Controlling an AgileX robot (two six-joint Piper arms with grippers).
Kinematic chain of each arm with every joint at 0, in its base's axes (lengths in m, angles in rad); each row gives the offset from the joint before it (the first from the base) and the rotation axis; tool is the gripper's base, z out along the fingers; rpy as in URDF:
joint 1: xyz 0 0 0.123 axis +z
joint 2: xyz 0 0 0 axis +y
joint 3: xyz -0.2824 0 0.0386 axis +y
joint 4: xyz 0.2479 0 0.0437 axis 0.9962 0 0.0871
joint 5: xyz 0 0 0 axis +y
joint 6: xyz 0.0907 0 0.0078 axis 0.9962 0 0.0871
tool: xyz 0 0 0 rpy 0 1.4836 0
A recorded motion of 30 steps. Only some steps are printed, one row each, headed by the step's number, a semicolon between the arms.
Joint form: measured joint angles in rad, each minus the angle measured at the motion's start. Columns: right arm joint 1, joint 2, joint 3, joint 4, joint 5, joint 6; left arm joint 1, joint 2, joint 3, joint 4, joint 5, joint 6.
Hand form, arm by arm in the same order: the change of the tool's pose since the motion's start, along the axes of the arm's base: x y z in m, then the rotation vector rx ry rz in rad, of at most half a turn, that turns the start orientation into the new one. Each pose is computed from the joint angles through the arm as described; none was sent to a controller.
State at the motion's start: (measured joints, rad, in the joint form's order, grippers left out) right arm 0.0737 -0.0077 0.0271 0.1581 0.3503 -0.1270; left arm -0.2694 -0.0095 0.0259 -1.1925 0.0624 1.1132
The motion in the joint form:
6: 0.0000 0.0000 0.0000 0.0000 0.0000 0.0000; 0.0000 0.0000 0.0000 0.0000 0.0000 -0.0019
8: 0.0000 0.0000 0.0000 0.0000 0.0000 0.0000; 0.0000 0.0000 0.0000 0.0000 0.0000 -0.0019
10: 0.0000 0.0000 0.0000 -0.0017 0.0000 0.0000; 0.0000 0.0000 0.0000 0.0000 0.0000 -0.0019
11: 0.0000 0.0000 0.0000 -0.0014 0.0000 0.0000; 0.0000 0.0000 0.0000 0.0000 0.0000 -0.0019
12: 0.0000 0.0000 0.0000 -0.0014 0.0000 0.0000; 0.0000 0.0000 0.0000 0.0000 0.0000 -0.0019
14: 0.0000 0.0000 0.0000 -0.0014 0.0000 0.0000; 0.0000 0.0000 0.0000 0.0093 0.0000 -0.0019
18: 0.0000 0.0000 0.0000 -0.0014 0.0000 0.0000; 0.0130 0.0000 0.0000 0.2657 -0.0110 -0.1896
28: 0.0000 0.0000 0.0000 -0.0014 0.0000 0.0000; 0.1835 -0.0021 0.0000 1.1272 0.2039 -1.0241
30: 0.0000 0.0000 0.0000 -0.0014 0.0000 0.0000; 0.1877 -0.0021 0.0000 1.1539 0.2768 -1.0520
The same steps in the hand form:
6: 0.0000 0.0000 0.0000 0.0000 0.0000 0.0000; 0.0000 0.0000 0.0000 -0.0018 0.0006 -0.0001
8: 0.0000 0.0000 0.0000 0.0000 0.0000 0.0000; 0.0000 0.0000 0.0000 -0.0018 0.0006 -0.0001
10: 0.0000 -0.0001 0.0000 -0.0017 -0.0001 -0.0001; 0.0000 0.0000 0.0000 -0.0018 0.0006 -0.0001
11: 0.0000 0.0000 0.0000 -0.0014 -0.0001 -0.0001; 0.0000 0.0000 0.0000 -0.0018 0.0006 -0.0001
12: 0.0000 0.0000 0.0000 -0.0014 -0.0001 -0.0001; 0.0000 0.0000 0.0000 -0.0018 0.0006 -0.0001
14: 0.0000 0.0000 0.0000 -0.0014 -0.0001 -0.0001; 0.0000 0.0000 0.0000 0.0071 -0.0019 0.0006
18: 0.0000 0.0000 0.0000 -0.0014 -0.0001 -0.0001; 0.0008 0.0022 -0.0007 0.0736 -0.0156 0.0332
28: 0.0000 0.0000 0.0000 -0.0014 -0.0001 -0.0001; 0.0015 0.0140 -0.0219 0.1480 0.2141 0.2156
30: 0.0000 0.0000 0.0000 -0.0014 -0.0001 -0.0001; 0.0001 0.0147 -0.0284 0.1609 0.2867 0.2197

